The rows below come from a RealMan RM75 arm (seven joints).
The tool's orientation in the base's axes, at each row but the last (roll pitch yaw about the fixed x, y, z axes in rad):
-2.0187, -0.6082, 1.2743
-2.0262, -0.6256, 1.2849
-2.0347, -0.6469, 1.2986
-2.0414, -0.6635, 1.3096
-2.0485, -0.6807, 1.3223
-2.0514, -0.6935, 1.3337
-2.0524, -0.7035, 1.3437
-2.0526, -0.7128, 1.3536
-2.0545, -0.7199, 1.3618
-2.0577, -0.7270, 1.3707
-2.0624, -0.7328, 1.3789
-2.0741, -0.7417, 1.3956
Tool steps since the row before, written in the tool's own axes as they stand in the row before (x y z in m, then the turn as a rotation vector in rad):
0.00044, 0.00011, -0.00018, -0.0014, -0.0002, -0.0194
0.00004, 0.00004, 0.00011, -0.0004, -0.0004, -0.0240
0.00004, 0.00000, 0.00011, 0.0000, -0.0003, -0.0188
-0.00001, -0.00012, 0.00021, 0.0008, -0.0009, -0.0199
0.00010, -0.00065, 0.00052, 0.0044, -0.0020, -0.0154
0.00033, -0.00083, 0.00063, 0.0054, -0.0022, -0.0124
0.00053, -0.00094, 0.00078, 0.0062, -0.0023, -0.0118
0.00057, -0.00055, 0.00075, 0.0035, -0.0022, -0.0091
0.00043, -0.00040, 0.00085, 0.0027, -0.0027, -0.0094
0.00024, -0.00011, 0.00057, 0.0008, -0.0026, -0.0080
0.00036, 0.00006, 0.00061, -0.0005, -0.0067, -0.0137
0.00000, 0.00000, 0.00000, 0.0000, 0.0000, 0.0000
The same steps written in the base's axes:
0.00031, 0.00030, 0.00023, 0.0149, -0.0109, 0.0062
-0.00005, 0.00010, -0.00004, 0.0186, -0.0125, 0.0086
-0.00008, 0.00009, -0.00002, 0.0147, -0.0095, 0.0069
-0.00024, 0.00005, 0.00000, 0.0153, -0.0097, 0.0082
-0.00077, 0.00006, 0.00033, 0.0118, -0.0052, 0.0097
-0.00092, 0.00019, 0.00055, 0.0095, -0.0031, 0.0094
-0.00108, 0.00035, 0.00070, 0.0091, -0.0022, 0.0097
-0.00082, 0.00053, 0.00048, 0.0066, -0.0029, 0.0070
-0.00085, 0.00054, 0.00025, 0.0064, -0.0038, 0.0069
-0.00049, 0.00040, 0.00003, 0.0051, -0.0045, 0.0050
-0.00041, 0.00058, -0.00001, 0.0071, -0.0102, 0.0089
0.00000, 0.00000, 0.00000, 0.0000, 0.0000, 0.0000

